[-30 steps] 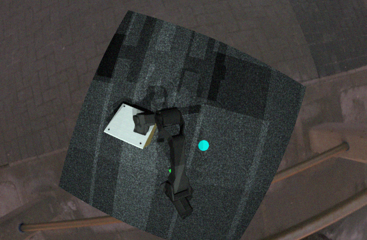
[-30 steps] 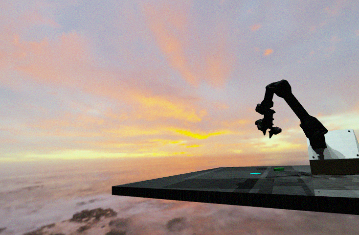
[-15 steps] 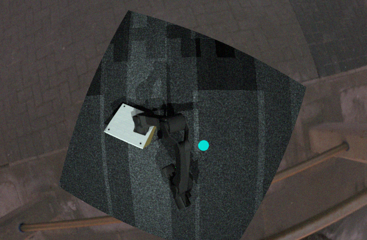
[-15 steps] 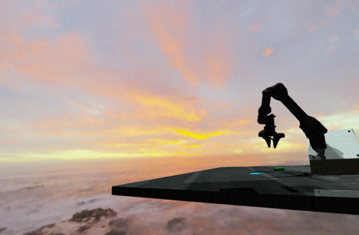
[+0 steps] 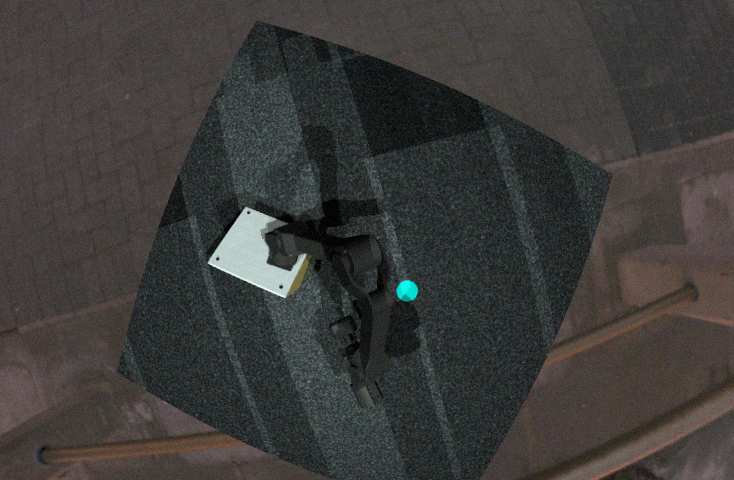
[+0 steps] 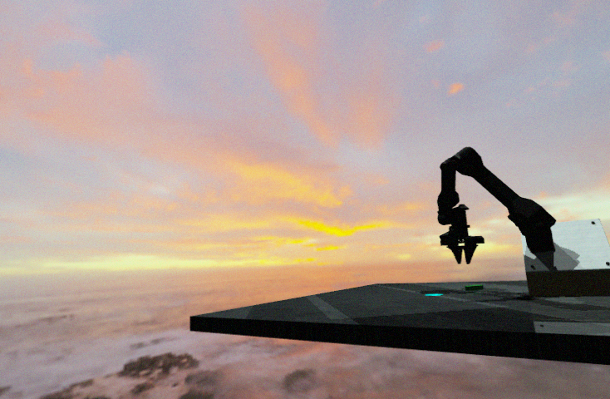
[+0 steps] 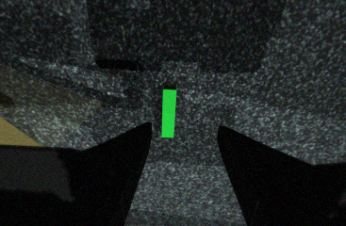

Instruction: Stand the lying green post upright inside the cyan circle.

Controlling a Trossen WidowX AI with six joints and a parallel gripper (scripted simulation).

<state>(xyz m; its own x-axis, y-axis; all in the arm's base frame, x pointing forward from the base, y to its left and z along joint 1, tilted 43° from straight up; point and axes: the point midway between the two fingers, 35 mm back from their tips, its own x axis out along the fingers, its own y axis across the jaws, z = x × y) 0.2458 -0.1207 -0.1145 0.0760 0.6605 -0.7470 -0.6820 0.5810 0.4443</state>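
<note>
Now: gripper tip 20 mm past the green post, 10 mm to the left of it and 90 mm above it. Round my gripper tip: cyan circle: 90 mm ahead, 170 mm to the left, 100 mm below.
</note>
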